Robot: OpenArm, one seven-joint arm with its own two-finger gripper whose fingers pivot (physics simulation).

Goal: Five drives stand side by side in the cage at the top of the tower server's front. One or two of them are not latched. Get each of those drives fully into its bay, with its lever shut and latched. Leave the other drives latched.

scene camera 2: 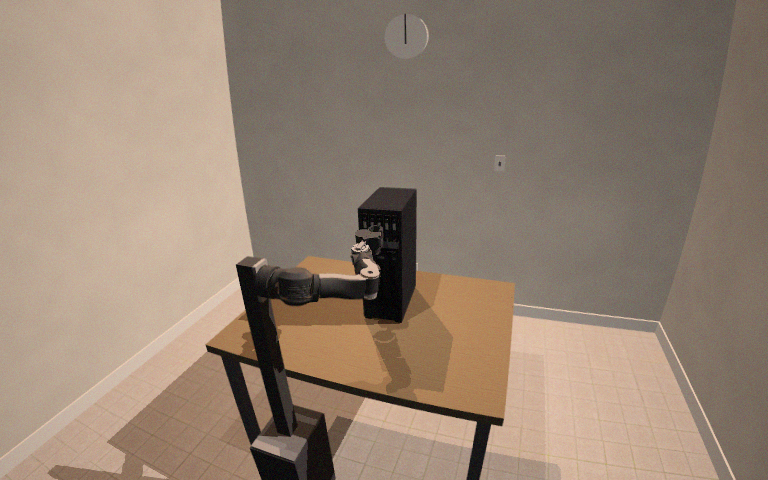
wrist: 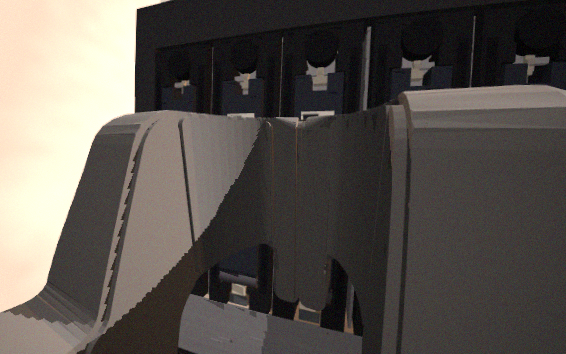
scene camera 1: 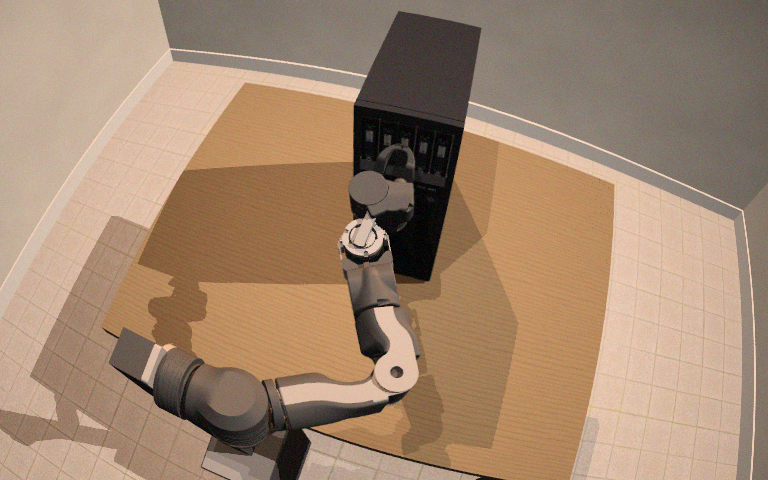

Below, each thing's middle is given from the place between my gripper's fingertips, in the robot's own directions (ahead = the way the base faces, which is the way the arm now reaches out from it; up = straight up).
I see my gripper 17 cm short of the black tower server (scene camera 1: 422,75), 17 cm above it and 1 cm to the right of it.
